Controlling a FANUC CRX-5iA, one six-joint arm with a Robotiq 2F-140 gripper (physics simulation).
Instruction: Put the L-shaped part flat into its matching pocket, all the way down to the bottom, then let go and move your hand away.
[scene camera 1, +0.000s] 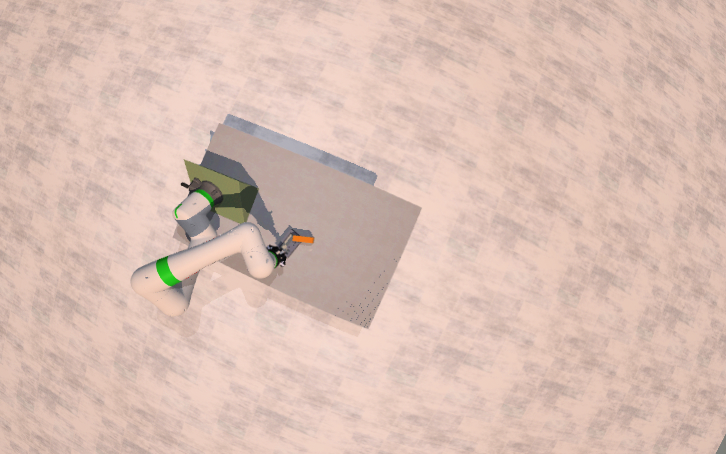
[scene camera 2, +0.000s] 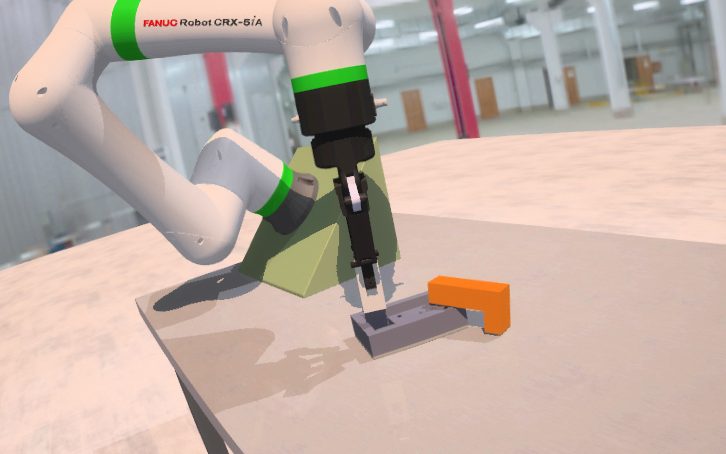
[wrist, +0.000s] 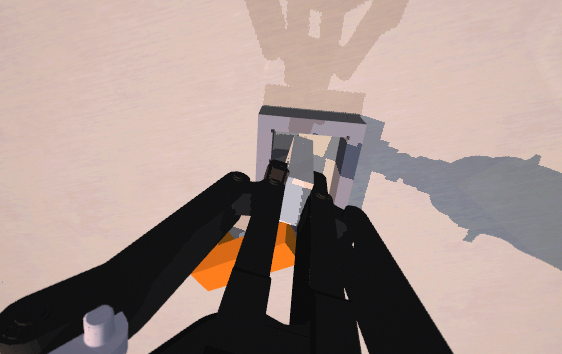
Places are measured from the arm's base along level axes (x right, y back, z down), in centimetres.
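Pixels of known places: gripper, fingertip midpoint: (scene camera 1: 284, 251) (scene camera 2: 374, 308) (wrist: 297, 154); arm's base, origin of the base link: (scene camera 1: 212, 191) (scene camera 2: 297, 205).
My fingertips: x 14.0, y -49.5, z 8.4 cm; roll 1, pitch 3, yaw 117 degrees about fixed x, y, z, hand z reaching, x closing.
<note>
For each thing: its top centre in the pictures, then the offset to it from my fingertips. Level surfaces: height alone.
- orange L-shaped part, middle of its top: (wrist: 243, 271) (scene camera 2: 465, 280) (scene camera 1: 302, 239) dx -10.4, dy -7.1, dz -1.4 cm
- grey block, middle of its top: (wrist: 302, 192) (scene camera 2: 406, 309) (scene camera 1: 288, 243) dx -4.7, dy -0.3, dz +2.0 cm
- brown table, its level: dz +5.6 cm
The orange L-shaped part (scene camera 1: 303, 239) (scene camera 2: 468, 293) (wrist: 215, 272) is out of its pocket. In the scene camera 2 view one leg lies across the top at the far end of the grey block (scene camera 2: 417, 334) (wrist: 265, 145), and the other leg points down past that end, close to the table. My gripper (scene camera 2: 375, 307) (wrist: 297, 154) is shut and empty. Its fingertips are down in the pocket opening at the block's near end, apart from the part. The fingers hide some of the part and pocket in the wrist view.
The block stands on the brown table (scene camera 1: 348, 214) (scene camera 2: 588, 347). A green wedge-shaped mount (scene camera 1: 227, 179) (scene camera 2: 321, 267) bears the arm's base behind the gripper. The table's edge runs to the left of the block in the scene camera 2 view.
</note>
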